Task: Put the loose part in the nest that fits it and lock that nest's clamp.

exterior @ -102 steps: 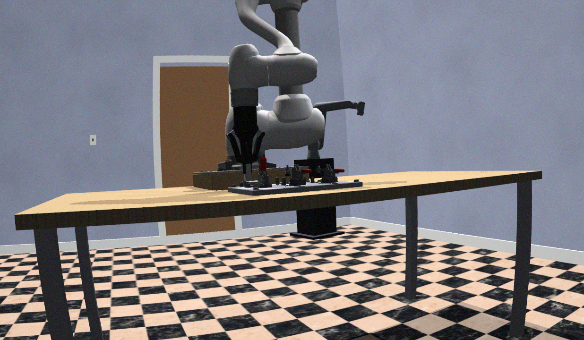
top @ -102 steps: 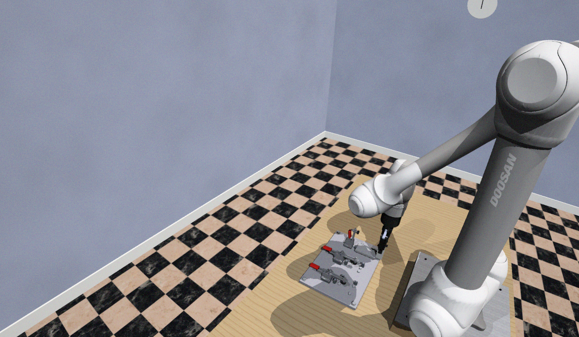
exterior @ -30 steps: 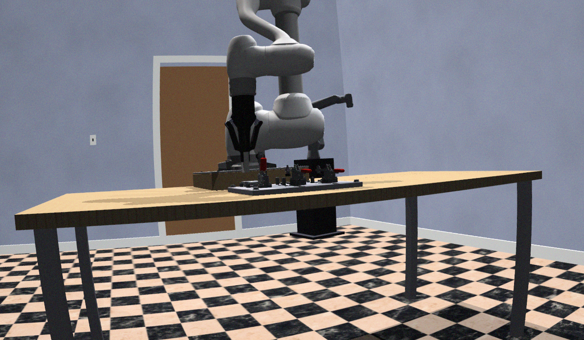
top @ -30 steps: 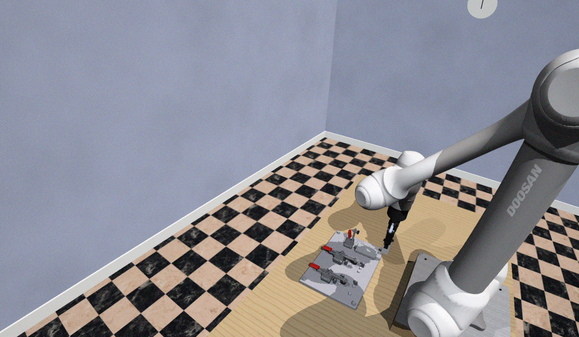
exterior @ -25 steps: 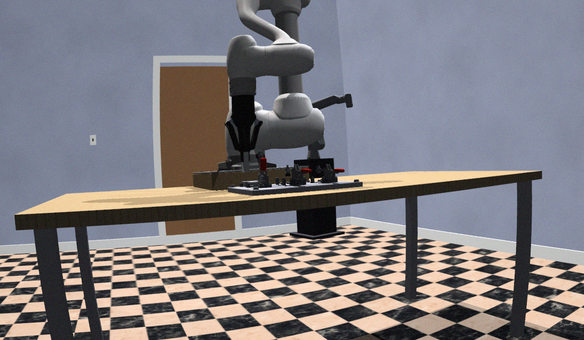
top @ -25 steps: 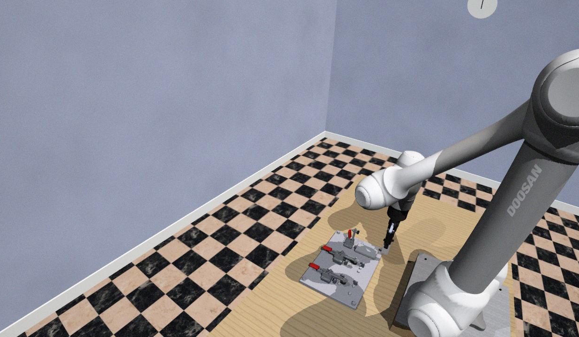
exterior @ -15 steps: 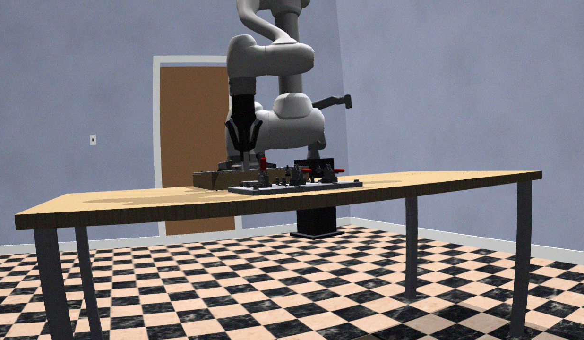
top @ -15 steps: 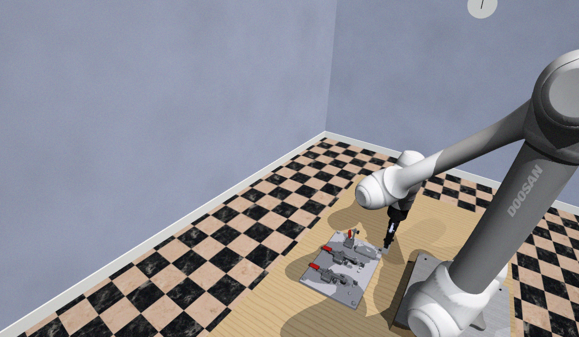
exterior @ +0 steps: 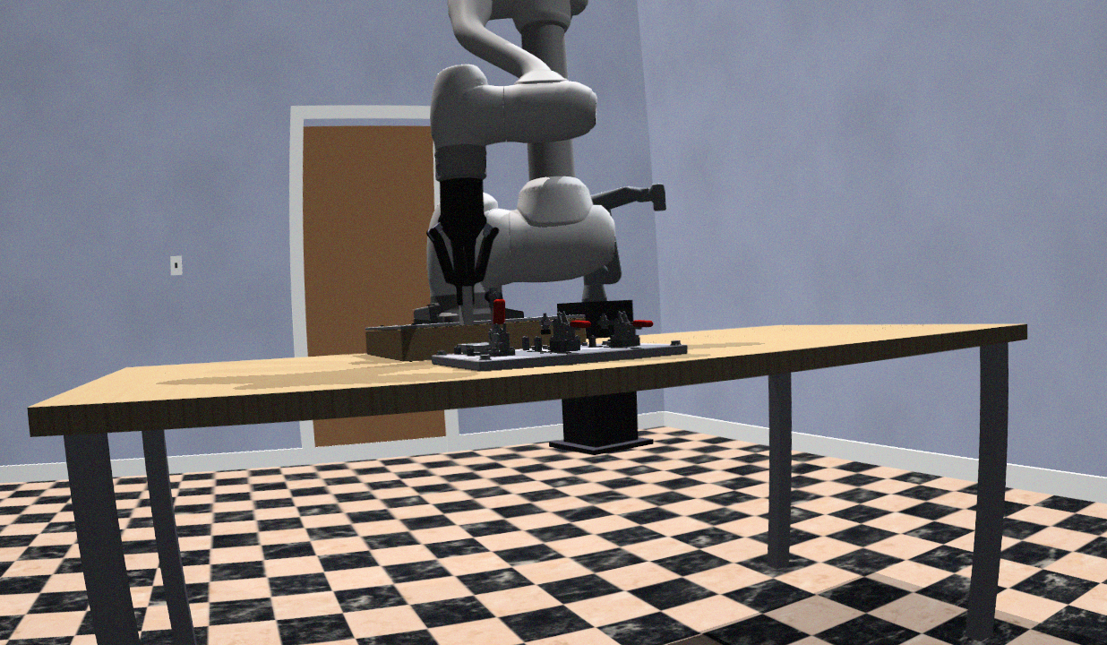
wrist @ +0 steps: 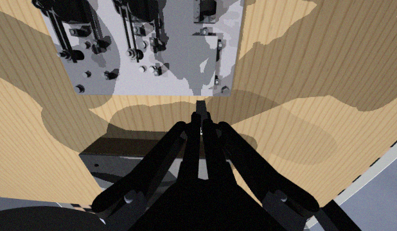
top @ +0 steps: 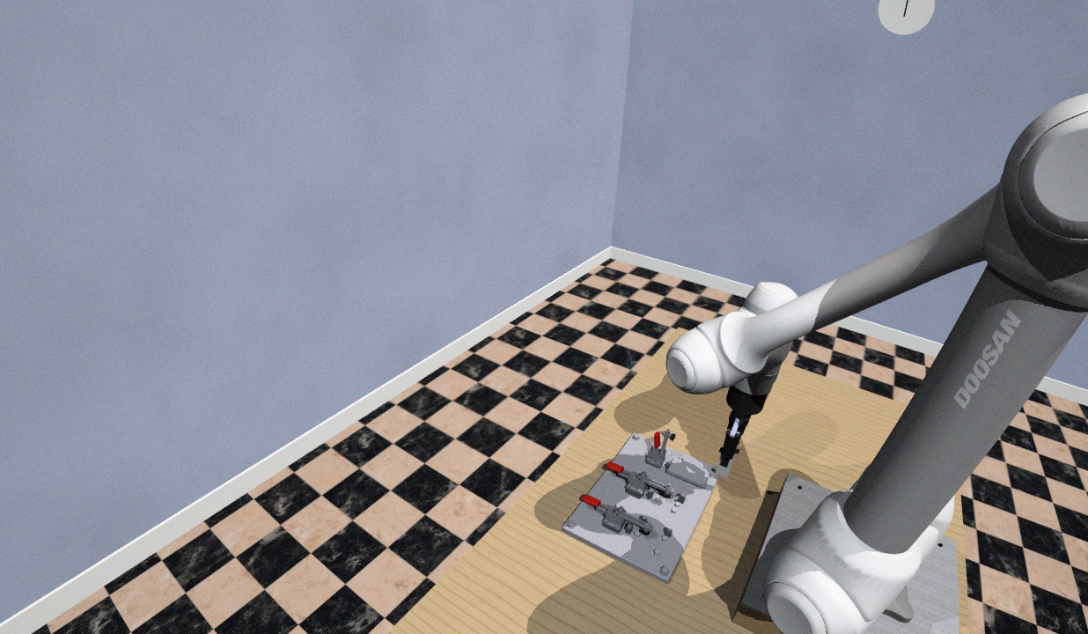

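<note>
The flat grey part lies 70 mm below my hand, 70 mm ahead of it and 10 mm to the right of it. From my hand the other things lie so: grey fixture plate (140 mm ahead, 90 mm to the left, 90 mm below).
</note>
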